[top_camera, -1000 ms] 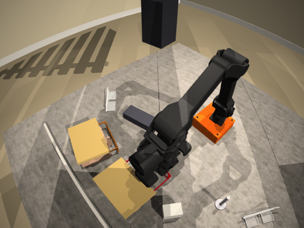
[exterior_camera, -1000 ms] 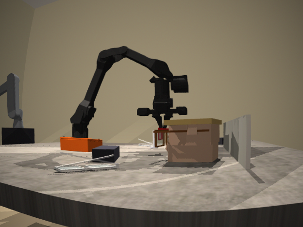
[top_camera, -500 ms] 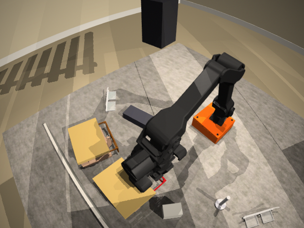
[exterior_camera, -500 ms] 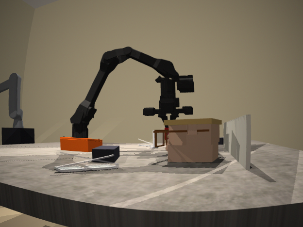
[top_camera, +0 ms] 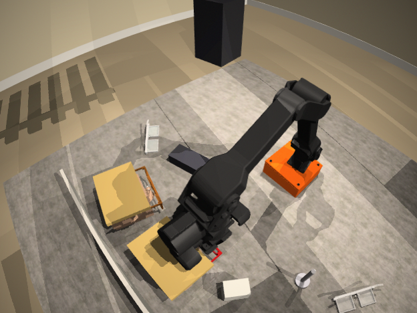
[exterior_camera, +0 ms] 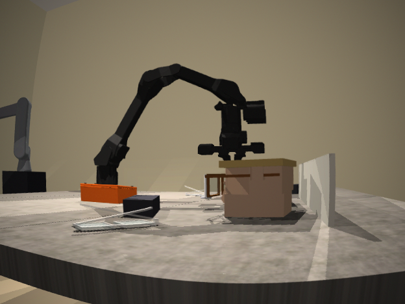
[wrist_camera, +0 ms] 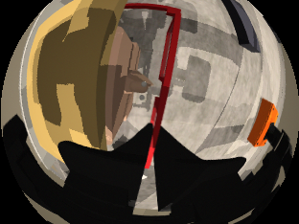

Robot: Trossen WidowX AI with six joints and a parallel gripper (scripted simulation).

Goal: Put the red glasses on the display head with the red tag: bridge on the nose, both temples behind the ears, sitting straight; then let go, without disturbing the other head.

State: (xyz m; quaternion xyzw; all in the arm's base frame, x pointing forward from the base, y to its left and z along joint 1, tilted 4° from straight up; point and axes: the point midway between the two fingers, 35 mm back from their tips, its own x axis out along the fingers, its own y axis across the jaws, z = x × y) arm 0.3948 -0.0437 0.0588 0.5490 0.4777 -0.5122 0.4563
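Right now the small white box is 11 cm to the left of my gripper tip, 4 cm below it and 4 cm ahead of it. From my gripper tip the other things lie so: white wall strip (18 cm to the right, 18 cm ahead, 1 cm below); then display head (26 cm to the right, 3 cm ahead, 1 cm below); then stand (23 cm to the left, 9 cm behind, 4 cm below).
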